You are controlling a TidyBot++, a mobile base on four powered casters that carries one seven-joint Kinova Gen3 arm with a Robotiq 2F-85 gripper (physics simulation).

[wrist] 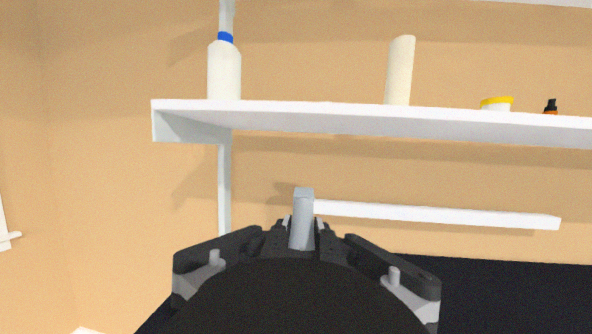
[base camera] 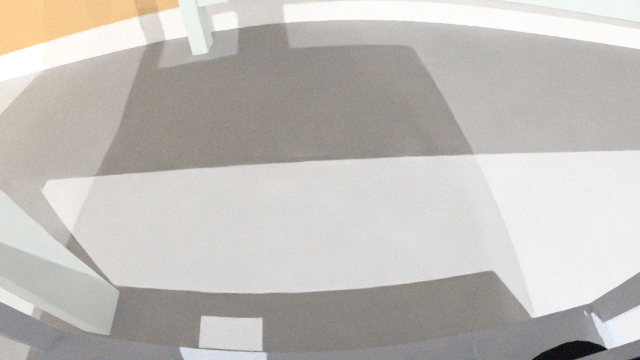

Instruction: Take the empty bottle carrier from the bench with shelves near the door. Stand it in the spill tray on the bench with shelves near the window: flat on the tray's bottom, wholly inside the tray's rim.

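Frame: origin at the arm's base, x ahead, y left, z up, level; millimetres.
Seen in the pictures: gripper, fingertip midpoint: (wrist: 302, 224).
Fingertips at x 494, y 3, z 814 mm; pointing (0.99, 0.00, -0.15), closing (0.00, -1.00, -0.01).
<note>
Pixels of each thing's top centre, then the offset from my fingertips to it. "spot": a spot on its surface instead. Level surfaces: height alone.
- bottle carrier, top centre: (wrist: 303, 200) 6 mm ahead, 0 mm left, 25 mm up
- bench with shelves, surface height: 297 mm down
- white shelf, surface height: 142 mm up
- blue-capped bottle, surface spot: (wrist: 224, 72) spot: 182 mm ahead, 191 mm left, 240 mm up
- cream cylinder, surface spot: (wrist: 400, 72) spot: 204 mm ahead, 194 mm right, 260 mm up
- yellow-lidded jar, surface spot: (wrist: 496, 105) spot: 204 mm ahead, 415 mm right, 203 mm up
My gripper (wrist: 302, 224) is shut on the grey handle of the bottle carrier (wrist: 302, 220), low in the middle of the wrist view. The handle's squared end stands up between the fingertips; the rest of the carrier is hidden behind the gripper. The black top of the bench with shelves (wrist: 515, 295) shows behind and to the right of the gripper, with a small dark part at the lower left. The spill tray does not show in either view. The carrier and gripper do not show in the base camera view.
A white shelf (wrist: 350, 114) above the bench bears a blue-capped bottle (wrist: 224, 72), a cream cylinder (wrist: 400, 72) and a yellow-lidded jar (wrist: 496, 105). A white rail (wrist: 435, 214) runs below it. Pale bench legs (base camera: 196, 30) (base camera: 75, 292) stand ahead and close at left.
</note>
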